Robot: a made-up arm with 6 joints.
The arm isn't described. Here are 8 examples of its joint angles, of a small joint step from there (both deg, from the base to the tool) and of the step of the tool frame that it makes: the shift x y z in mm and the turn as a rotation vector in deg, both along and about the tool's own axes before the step.
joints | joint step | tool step
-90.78 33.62 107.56 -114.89 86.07 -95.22 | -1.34 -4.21 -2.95 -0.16 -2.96 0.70 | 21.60 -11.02 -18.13 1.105 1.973 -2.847
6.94 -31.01 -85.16 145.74 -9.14 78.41 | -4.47 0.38 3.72 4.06 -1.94 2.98 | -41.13 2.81 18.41 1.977 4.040 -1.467
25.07 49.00 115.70 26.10 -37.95 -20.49 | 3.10 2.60 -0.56 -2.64 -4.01 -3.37 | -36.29 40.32 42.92 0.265 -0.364 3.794
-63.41 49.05 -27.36 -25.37 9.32 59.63 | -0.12 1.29 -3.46 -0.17 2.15 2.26 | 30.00 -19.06 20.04 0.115 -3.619 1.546
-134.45 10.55 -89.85 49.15 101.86 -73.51 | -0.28 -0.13 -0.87 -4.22 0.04 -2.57 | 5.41 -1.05 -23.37 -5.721 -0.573 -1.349
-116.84 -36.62 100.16 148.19 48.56 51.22 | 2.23 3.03 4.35 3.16 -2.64 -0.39 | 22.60 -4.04 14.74 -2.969 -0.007 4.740
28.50 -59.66 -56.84 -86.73 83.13 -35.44 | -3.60 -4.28 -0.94 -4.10 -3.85 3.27 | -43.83 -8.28 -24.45 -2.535 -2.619 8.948
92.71 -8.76 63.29 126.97 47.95 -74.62 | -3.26 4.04 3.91 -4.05 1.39 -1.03 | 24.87 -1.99 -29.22 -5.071 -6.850 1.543
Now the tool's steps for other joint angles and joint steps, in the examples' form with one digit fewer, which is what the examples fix.
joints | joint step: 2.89 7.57 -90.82 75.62 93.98 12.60 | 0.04 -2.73 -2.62 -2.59 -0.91 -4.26
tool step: 6.4 7.4 2.6 -3.73 -0.93 -1.07
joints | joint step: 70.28 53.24 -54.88 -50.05 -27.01 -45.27 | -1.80 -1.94 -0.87 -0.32 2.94 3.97
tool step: 32.4 -3.1 -3.4 4.65 -0.47 -1.99
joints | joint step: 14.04 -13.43 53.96 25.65 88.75 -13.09 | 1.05 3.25 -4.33 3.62 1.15 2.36
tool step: 18.2 51.7 31.6 11.57 -1.02 -2.60
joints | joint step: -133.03 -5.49 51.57 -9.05 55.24 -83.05 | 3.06 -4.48 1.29 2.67 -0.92 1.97
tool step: -53.4 6.2 44.5 5.30 -3.34 4.02
